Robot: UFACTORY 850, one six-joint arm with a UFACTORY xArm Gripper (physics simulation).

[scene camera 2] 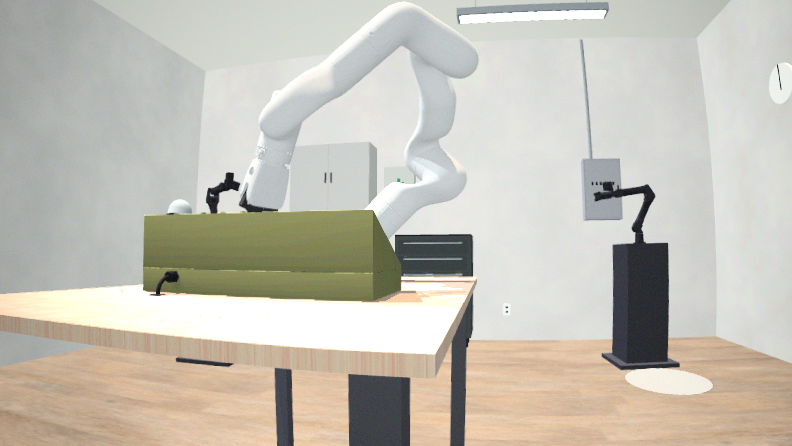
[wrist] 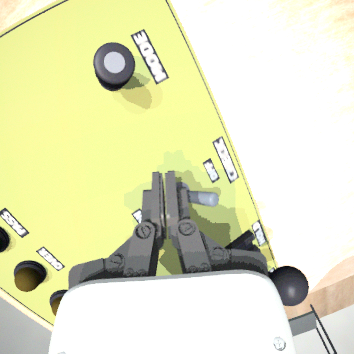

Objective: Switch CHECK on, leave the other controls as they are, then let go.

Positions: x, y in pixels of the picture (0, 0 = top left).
Scene:
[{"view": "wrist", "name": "my gripper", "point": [164, 183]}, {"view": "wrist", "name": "ball-topped lever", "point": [291, 283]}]

